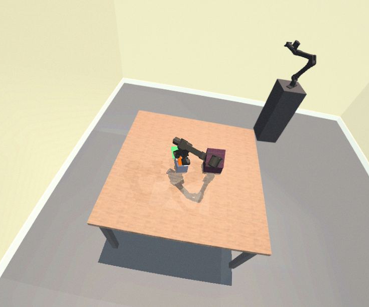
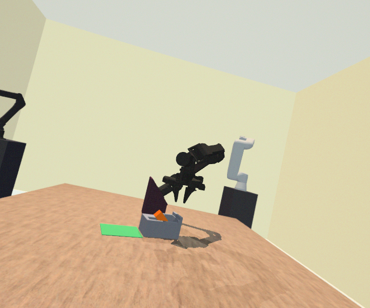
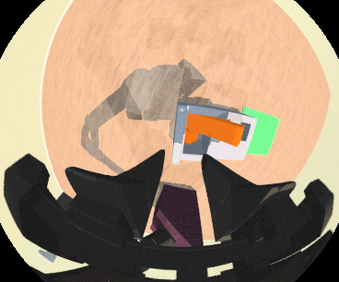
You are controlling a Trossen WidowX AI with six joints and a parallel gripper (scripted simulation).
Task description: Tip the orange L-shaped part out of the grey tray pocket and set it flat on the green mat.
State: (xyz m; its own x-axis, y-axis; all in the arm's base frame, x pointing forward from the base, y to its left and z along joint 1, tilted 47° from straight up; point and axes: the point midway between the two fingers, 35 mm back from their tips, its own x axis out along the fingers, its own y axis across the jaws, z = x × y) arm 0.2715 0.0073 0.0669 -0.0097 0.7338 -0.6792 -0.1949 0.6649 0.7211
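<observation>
Right now my gripper tip is 100 mm above the orange L-shaped part and 40 mm to the left of it. From my gripper tip the other things lie so: green mat 220 mm to the right, 160 mm below, 40 mm ahead.
</observation>
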